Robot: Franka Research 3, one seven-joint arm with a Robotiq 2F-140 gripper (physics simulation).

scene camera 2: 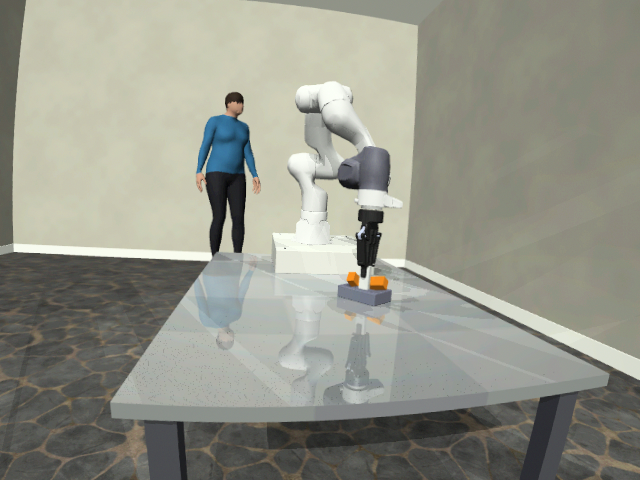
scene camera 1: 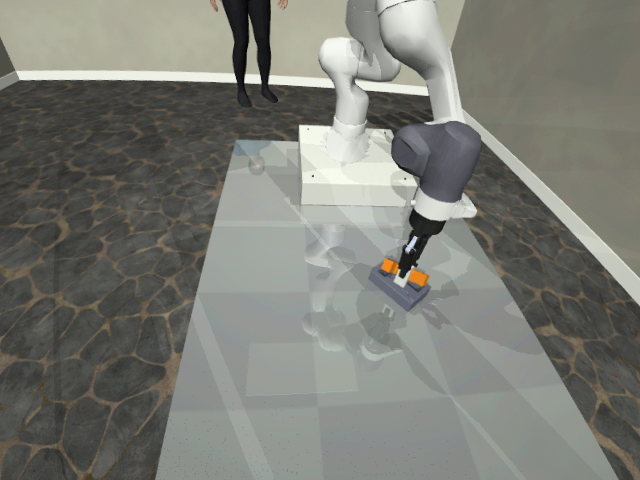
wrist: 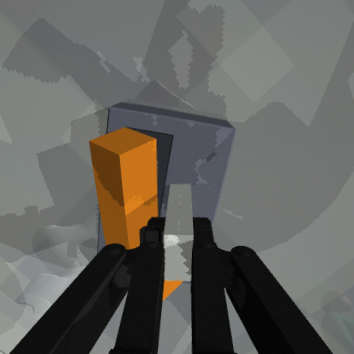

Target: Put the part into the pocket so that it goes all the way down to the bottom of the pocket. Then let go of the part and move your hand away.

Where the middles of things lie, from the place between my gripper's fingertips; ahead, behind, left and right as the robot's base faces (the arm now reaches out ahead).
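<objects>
An orange L-shaped block (wrist: 124,161) sits 1 cm above my hand, 3 cm behind it and 1 cm to the left of it. There is also the grey rectangular tray (scene camera 1: 407,297), and that one I find 2 cm below my hand, 1 cm to the left of it and 2 cm behind it.
</objects>
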